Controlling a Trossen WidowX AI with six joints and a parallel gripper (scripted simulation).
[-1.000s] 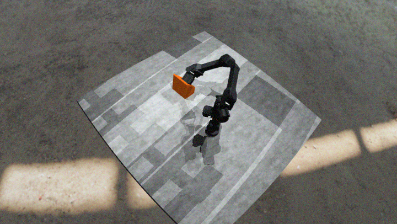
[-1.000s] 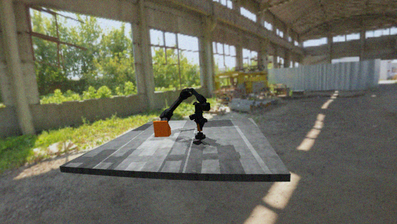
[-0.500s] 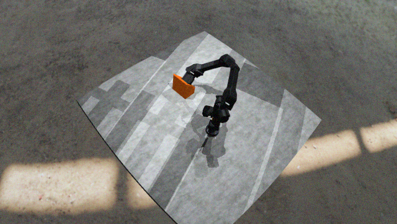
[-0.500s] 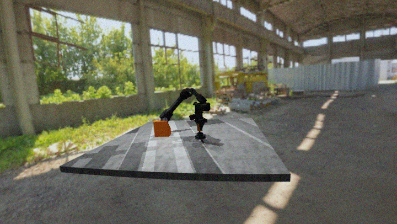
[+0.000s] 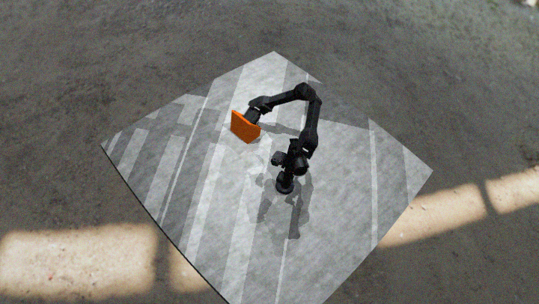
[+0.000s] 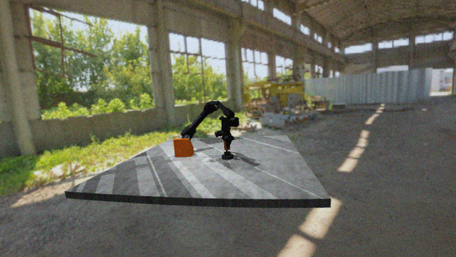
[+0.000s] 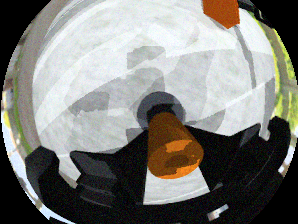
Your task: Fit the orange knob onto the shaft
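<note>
Right now the orange knob is 20 mm above my gripper tip. The rest, counted from my gripper tip: dark round pedestal 40 mm below.
</note>
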